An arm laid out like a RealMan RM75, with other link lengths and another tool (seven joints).
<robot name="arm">
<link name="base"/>
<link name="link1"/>
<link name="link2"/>
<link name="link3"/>
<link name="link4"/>
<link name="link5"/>
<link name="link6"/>
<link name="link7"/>
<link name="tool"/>
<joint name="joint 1" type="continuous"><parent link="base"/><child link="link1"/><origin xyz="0 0 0.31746" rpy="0 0 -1.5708"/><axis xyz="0 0 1"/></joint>
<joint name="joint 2" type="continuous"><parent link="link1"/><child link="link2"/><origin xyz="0 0 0" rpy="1.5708 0 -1.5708"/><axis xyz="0 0 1"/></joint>
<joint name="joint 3" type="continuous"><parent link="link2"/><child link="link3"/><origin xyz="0 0.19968 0" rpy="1.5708 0 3.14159"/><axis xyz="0 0 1"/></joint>
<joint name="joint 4" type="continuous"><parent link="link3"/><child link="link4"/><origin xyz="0 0 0" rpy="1.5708 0 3.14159"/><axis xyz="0 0 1"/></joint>
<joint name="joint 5" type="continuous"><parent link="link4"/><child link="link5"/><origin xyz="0 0.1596 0" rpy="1.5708 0 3.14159"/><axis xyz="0 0 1"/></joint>
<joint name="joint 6" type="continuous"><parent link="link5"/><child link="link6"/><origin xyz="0 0 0" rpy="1.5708 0 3.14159"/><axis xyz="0 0 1"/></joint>
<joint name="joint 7" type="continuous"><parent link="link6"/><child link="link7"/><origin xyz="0 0.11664 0" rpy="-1.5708 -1.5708 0"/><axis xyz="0 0 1"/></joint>
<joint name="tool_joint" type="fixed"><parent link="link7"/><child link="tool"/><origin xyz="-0.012 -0.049 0.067" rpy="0.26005 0 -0.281"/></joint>
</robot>
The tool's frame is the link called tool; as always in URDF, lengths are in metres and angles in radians. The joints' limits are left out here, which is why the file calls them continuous.
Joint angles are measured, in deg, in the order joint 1, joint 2, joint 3, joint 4, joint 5, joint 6, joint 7. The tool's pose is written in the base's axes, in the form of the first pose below.
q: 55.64 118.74 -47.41 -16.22 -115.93 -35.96 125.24
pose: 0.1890, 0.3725, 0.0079, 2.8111, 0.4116, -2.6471
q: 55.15 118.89 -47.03 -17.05 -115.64 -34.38 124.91
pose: 0.1922, 0.3775, 0.0123, 2.7792, 0.4345, -2.6696
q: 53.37 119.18 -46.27 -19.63 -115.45 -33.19 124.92
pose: 0.1988, 0.3833, 0.0216, 2.7237, 0.4576, -2.7113
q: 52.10 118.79 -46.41 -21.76 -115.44 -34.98 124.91
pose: 0.2004, 0.3845, 0.0287, 2.7153, 0.4583, -2.7001
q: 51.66 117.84 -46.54 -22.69 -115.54 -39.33 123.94
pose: 0.1972, 0.3812, 0.0319, 2.7519, 0.4370, -2.6383
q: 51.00 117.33 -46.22 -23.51 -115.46 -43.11 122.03
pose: 0.1955, 0.3768, 0.0336, 2.7818, 0.4192, -2.5805
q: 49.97 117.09 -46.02 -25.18 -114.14 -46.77 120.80
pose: 0.1906, 0.3739, 0.0366, 2.7801, 0.3881, -2.5435
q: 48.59 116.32 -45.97 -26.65 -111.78 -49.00 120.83
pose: 0.1892, 0.3745, 0.0449, 2.7439, 0.3626, -2.5533
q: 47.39 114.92 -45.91 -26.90 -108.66 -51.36 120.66
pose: 0.1888, 0.3746, 0.0543, 2.7065, 0.3293, -2.5681
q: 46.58 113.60 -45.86 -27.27 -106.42 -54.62 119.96
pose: 0.1859, 0.3732, 0.0624, 2.6910, 0.3002, -2.5477
